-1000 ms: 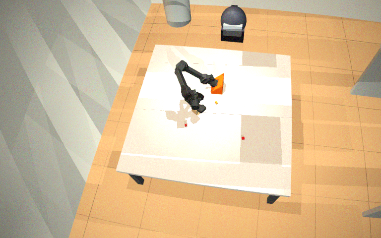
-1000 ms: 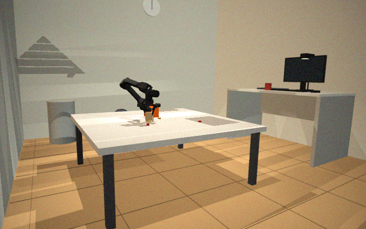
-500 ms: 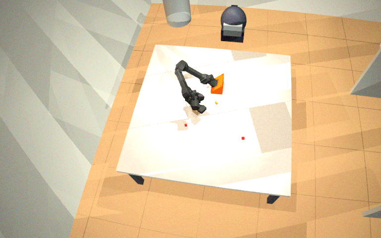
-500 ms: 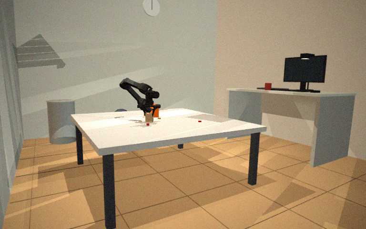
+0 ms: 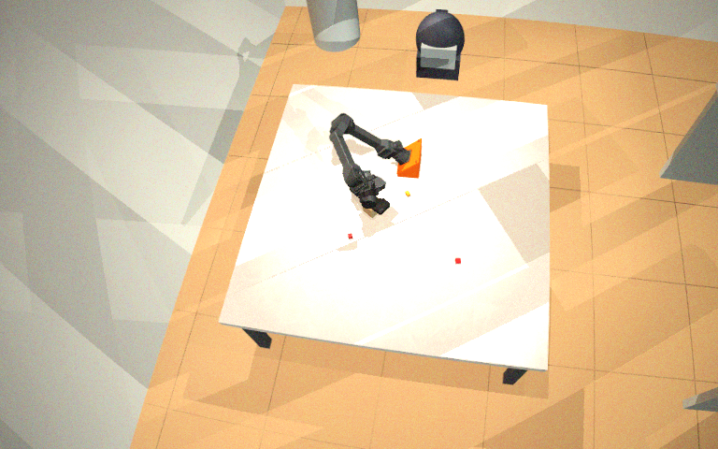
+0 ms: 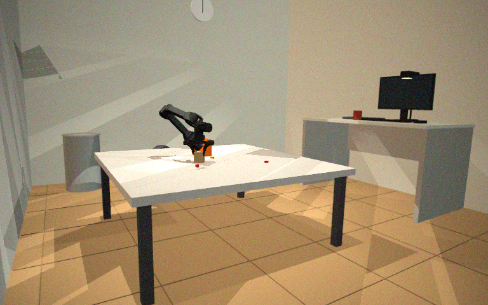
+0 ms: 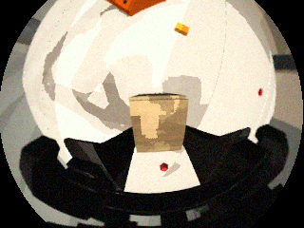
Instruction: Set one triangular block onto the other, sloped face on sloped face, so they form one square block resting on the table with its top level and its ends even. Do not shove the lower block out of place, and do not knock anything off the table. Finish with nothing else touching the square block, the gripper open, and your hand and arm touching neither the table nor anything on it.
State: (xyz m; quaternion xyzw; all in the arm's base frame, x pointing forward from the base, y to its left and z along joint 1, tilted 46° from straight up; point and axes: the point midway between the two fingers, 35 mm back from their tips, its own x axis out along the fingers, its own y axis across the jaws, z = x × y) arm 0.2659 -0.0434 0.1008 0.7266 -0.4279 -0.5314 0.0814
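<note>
Right now my gripper tip is 10 mm short of the tan triangular block and 10 mm below it. Round my gripper tip: small yellow cube: 110 mm behind, 140 mm to the left, 40 mm below.
</note>
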